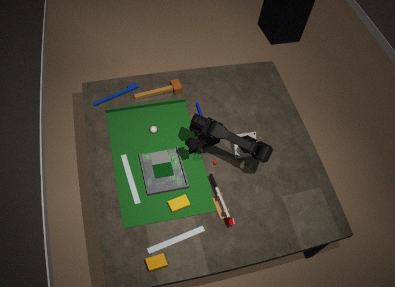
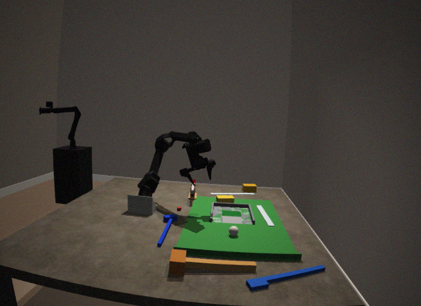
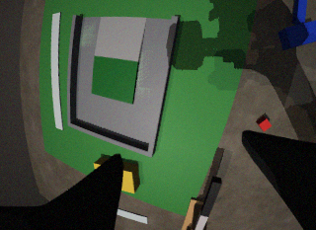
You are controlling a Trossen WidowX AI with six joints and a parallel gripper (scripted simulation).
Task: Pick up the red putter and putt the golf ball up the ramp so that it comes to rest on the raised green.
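The red putter is 25 cm to the left of my gripper tip, 10 cm below it and 7 cm behind it. The rest, counted from my gripper tip: small red cube (16 cm below, 12 cm behind, 1 cm to the left); then white golf ball (27 cm to the right, 15 cm ahead, 14 cm below); then wooden stand (27 cm to the left, 13 cm below, 6 cm behind).
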